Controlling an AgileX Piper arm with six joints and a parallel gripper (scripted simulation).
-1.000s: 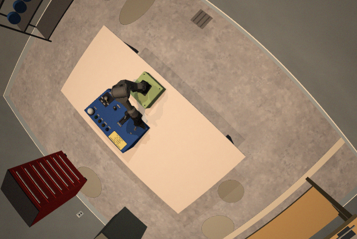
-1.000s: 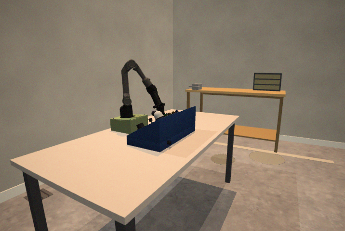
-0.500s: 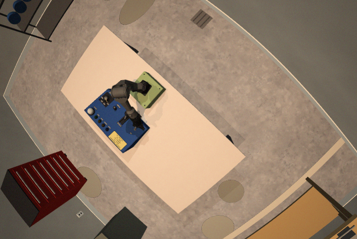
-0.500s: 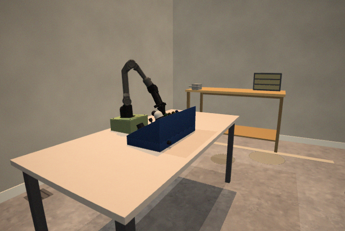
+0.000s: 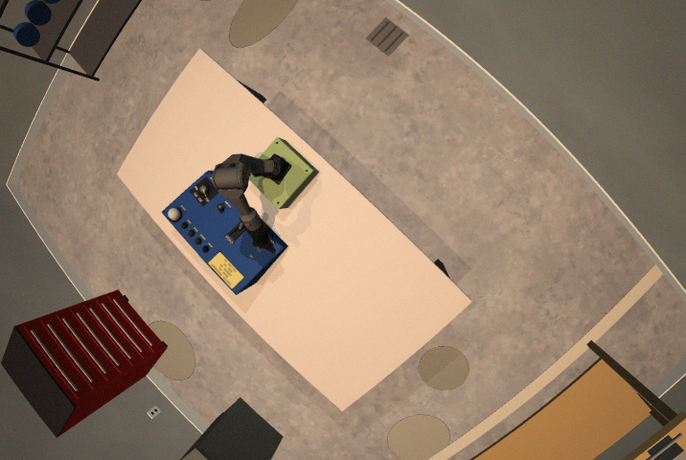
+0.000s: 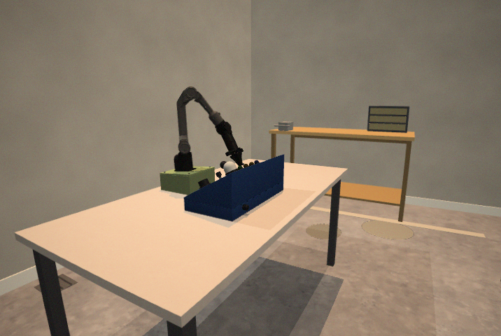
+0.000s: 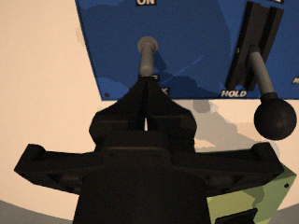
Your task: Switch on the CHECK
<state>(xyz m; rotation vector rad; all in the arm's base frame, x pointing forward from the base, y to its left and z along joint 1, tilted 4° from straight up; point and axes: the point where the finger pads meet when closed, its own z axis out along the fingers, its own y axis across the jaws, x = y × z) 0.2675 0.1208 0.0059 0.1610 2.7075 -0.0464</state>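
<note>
My gripper is now 120 mm to the left of the cycle lever and 10 mm past it. From my hand the other things lie so: blue console 180 mm to the right, 50 mm ahead, 30 mm below; check toggle 30 mm ahead, 10 mm below; mode knob 240 mm to the right, 10 mm below.
</note>
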